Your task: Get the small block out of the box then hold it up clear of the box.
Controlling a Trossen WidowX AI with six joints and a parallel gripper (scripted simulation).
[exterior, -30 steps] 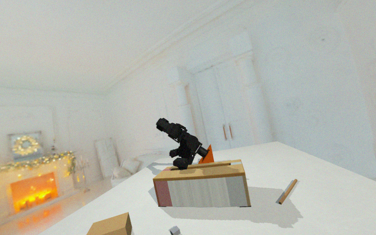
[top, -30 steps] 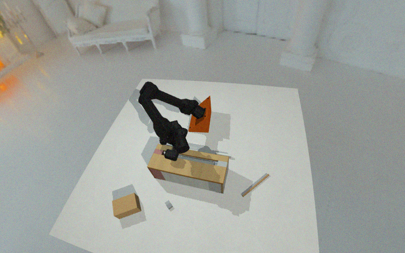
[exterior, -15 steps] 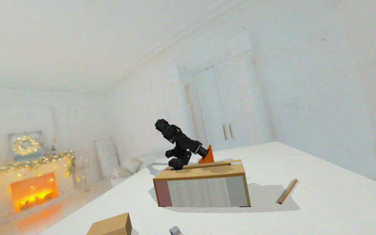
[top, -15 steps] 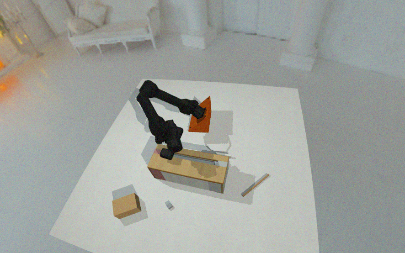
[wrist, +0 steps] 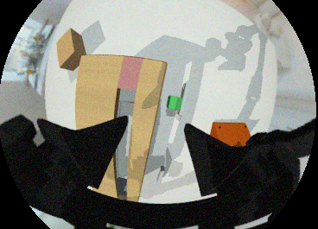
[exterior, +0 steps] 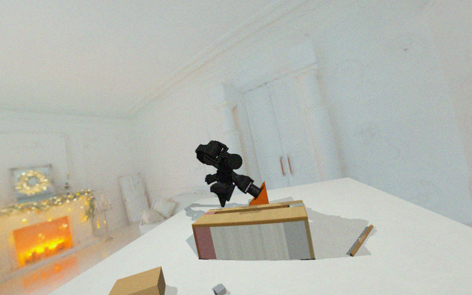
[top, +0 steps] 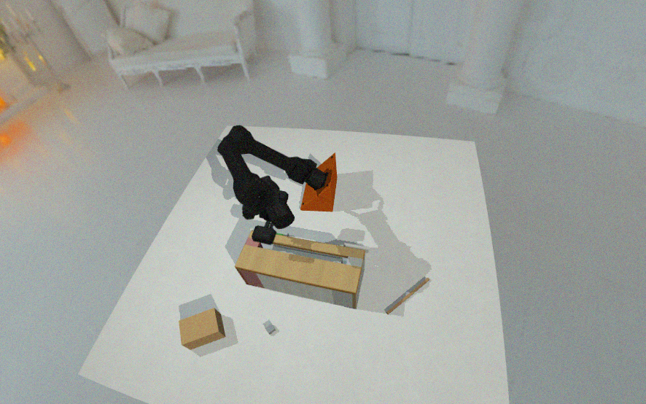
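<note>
Right now the green block is 130 mm below my gripper tip, 40 mm behind it and 30 mm to the right of it. Also, from my gripper tip: tan box (340 mm ahead, 130 mm to the right, 120 mm below); then grey cube (270 mm ahead, 140 mm below, 80 mm to the left); then wooden stick (460 mm to the left, 140 mm below, 40 mm ahead).
</note>
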